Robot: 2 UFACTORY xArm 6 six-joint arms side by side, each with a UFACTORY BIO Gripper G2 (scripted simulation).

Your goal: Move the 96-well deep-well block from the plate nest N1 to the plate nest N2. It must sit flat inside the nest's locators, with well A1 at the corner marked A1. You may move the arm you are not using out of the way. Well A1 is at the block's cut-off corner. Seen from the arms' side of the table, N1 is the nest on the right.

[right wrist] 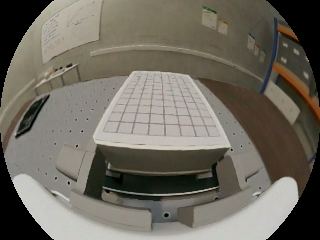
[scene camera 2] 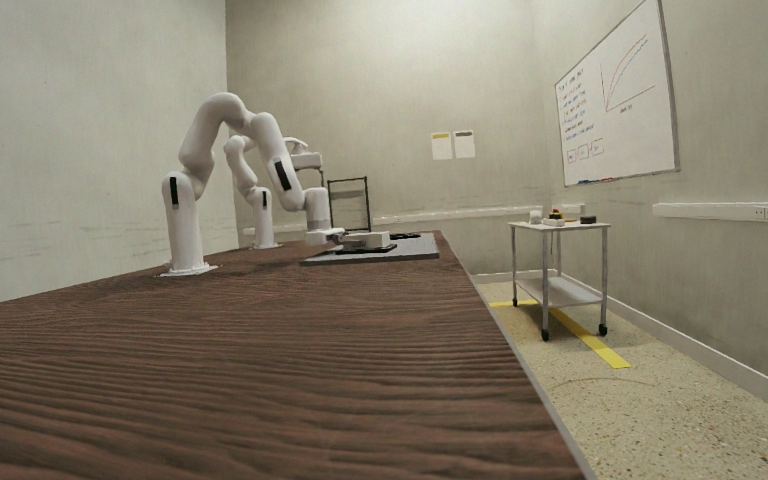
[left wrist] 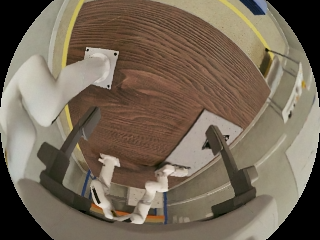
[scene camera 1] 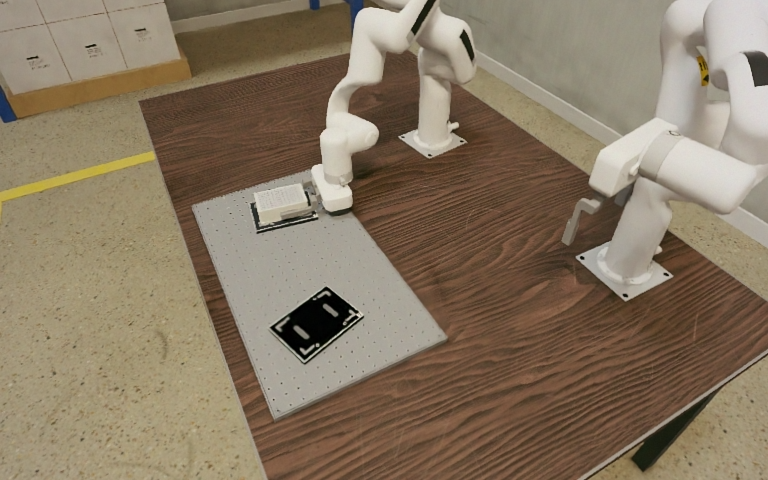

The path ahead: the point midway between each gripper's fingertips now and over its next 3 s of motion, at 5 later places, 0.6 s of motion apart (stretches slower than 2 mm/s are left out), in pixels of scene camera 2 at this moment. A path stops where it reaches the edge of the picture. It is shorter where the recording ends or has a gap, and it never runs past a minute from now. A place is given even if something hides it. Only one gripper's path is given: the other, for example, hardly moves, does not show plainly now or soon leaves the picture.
My right gripper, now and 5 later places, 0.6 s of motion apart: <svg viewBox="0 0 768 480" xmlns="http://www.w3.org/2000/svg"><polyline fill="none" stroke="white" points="370,241 370,238 369,235 369,230 368,222 368,215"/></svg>
